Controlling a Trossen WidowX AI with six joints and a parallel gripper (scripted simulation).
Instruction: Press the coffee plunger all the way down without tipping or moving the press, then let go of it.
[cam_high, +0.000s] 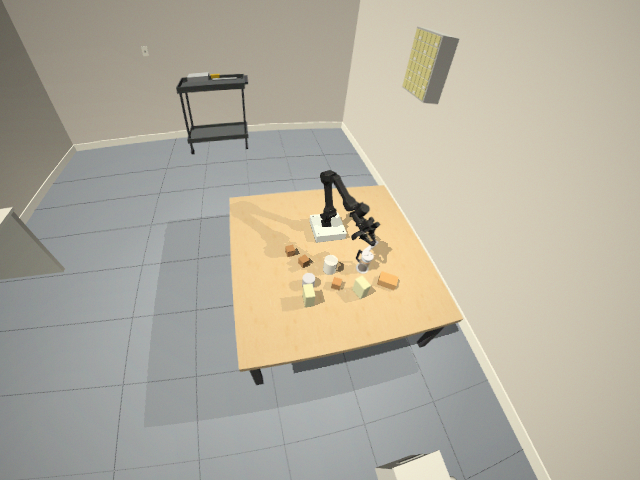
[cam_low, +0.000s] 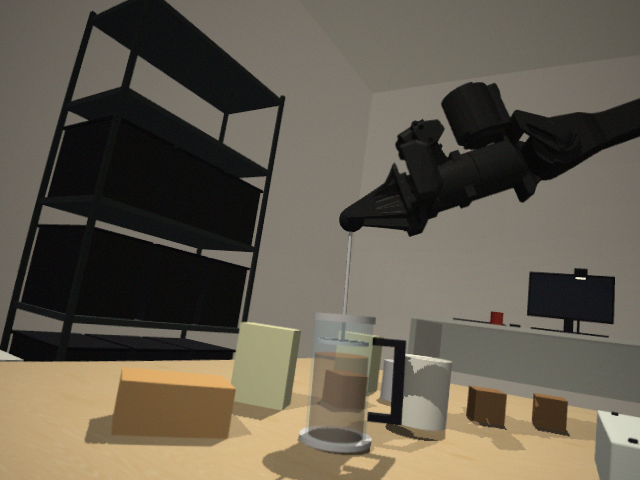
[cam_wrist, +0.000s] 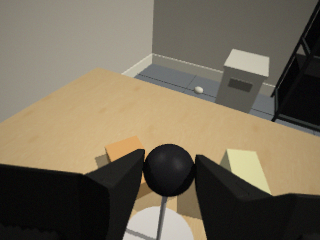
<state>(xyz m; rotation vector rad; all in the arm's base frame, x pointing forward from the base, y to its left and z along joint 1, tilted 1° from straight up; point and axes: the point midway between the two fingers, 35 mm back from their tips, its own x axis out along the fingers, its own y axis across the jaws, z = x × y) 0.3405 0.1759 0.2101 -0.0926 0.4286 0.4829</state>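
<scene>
My gripper tip is 130 mm above the glass coffee press, 30 mm past it and 10 mm to the left of it. The rest, counted from my gripper tip: orange box 230 mm below, 120 mm to the left, 100 mm ahead.
</scene>
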